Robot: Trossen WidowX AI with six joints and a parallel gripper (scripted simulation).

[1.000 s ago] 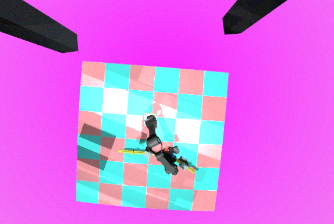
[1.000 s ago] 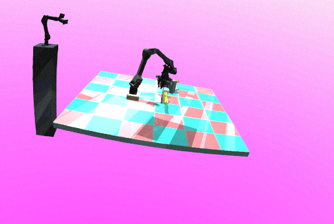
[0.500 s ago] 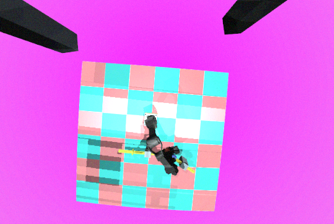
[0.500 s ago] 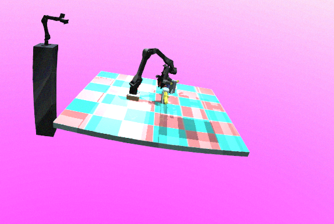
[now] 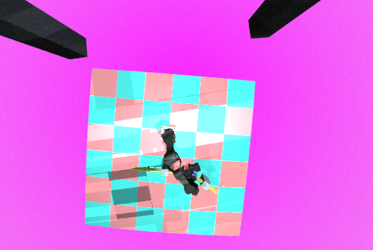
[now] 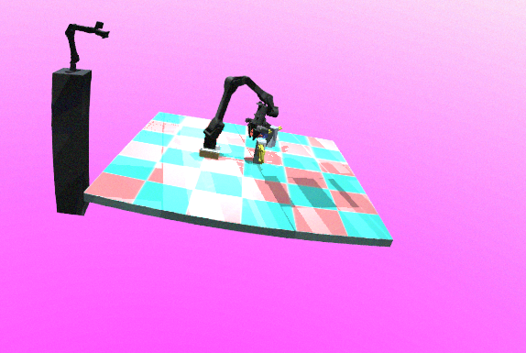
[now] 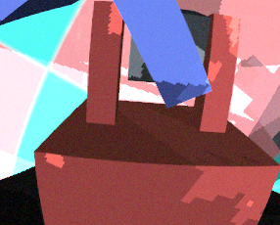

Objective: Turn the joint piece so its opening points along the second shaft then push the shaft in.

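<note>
The red joint piece lies 3 cm above my gripper tip, 2 cm ahead of it and 1 cm to the left of it.
</note>
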